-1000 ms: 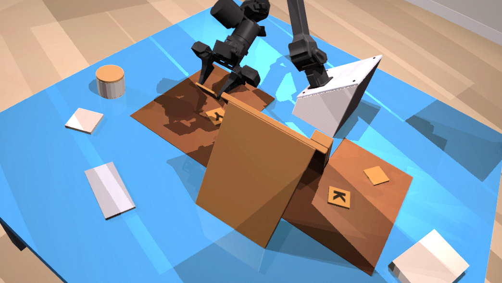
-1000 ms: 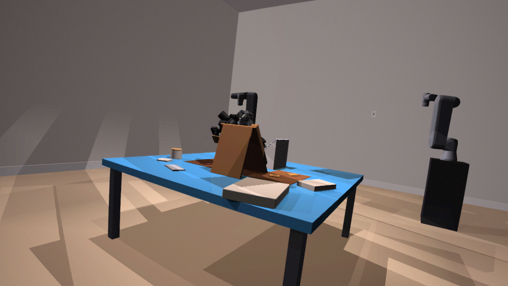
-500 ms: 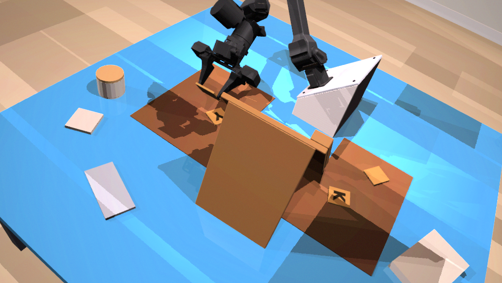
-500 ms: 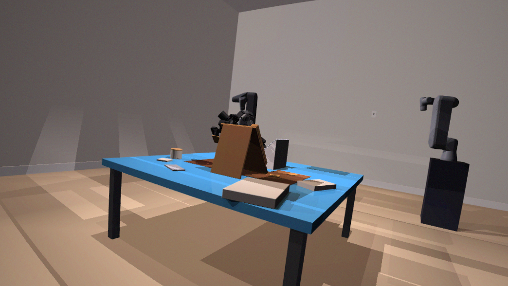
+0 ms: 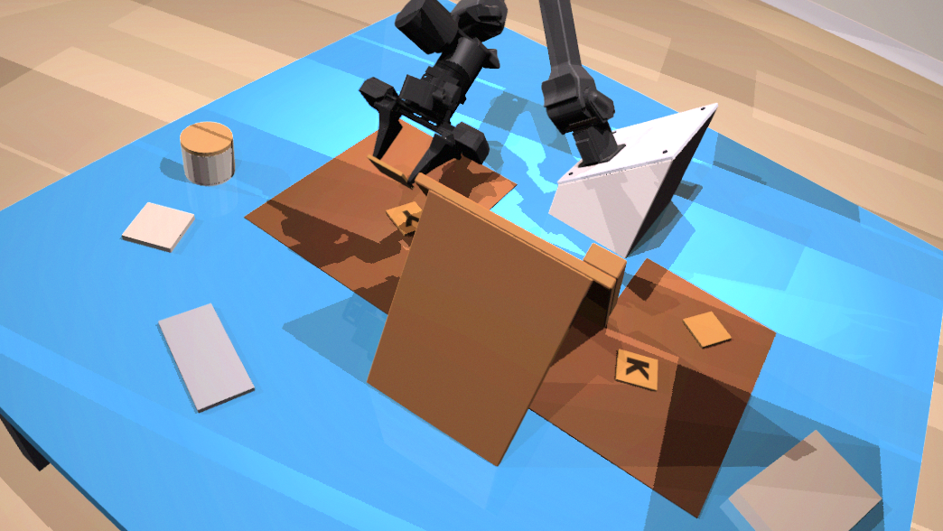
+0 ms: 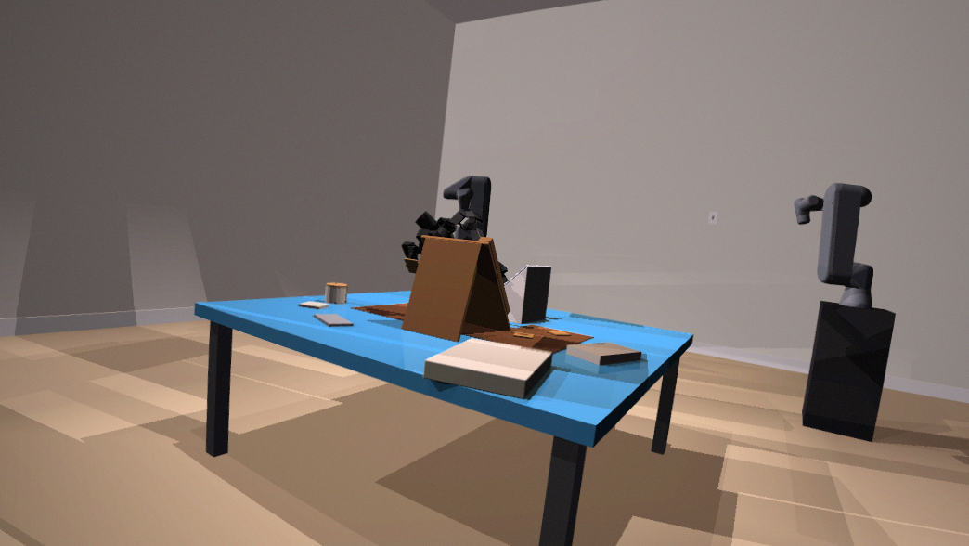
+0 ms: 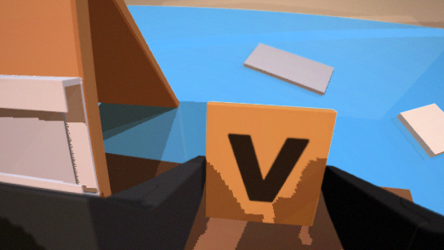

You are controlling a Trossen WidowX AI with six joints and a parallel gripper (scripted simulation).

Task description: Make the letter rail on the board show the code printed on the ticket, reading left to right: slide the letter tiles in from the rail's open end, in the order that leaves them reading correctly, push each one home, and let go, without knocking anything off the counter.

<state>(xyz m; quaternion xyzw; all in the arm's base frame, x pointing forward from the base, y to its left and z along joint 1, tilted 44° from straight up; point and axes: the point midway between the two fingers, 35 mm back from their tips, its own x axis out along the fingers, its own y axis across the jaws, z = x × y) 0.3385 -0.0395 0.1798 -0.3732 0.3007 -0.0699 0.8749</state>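
Right now the white ticket is 160 mm to the left of my gripper tip, 80 mm below it and 70 mm behind it. Also, from my gripper tip: grey card: 290 mm ahead, 170 mm below, 40 mm to the right; then brown mat: 170 mm to the left, 170 mm below, 170 mm behind; then white card: 270 mm to the right, 190 mm ahead, 170 mm below.
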